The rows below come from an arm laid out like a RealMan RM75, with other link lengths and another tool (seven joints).
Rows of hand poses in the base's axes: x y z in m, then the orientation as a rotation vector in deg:
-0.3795 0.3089 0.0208 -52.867 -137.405 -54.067
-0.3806 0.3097 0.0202 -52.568 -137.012 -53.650
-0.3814 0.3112 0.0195 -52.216 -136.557 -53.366
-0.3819 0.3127 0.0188 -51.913 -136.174 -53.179
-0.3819 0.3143 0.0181 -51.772 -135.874 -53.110
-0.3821 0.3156 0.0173 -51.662 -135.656 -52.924
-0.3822 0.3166 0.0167 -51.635 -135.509 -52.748
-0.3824 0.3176 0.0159 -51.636 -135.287 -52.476
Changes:
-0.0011 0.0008 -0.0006 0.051 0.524 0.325
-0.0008 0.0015 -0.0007 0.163 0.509 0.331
-0.0005 0.0015 -0.0007 0.166 0.403 0.271
0.0000 0.0016 -0.0007 0.146 0.277 0.124
-0.0002 0.0013 -0.0008 0.037 0.267 0.130
-0.0001 0.0010 -0.0006 -0.014 0.205 0.067
-0.0002 0.0010 -0.0008 -0.035 0.312 0.073

